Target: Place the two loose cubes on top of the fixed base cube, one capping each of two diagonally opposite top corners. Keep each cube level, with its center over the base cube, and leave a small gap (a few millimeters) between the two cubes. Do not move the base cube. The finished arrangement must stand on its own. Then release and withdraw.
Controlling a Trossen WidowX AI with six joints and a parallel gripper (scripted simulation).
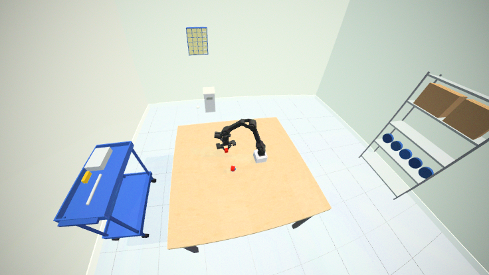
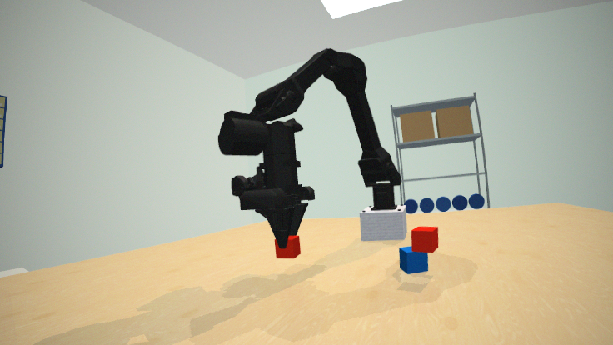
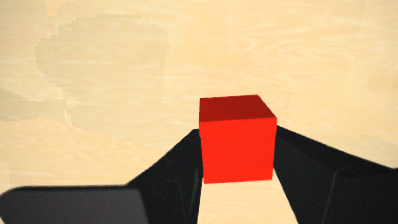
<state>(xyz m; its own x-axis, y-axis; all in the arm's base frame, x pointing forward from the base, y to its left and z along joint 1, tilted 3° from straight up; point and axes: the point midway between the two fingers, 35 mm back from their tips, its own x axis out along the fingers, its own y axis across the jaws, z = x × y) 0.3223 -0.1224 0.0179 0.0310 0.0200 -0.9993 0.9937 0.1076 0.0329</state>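
My gripper tip is now 3 cm past the blue base cube, 21 cm to the right of it and 3 cm above it.
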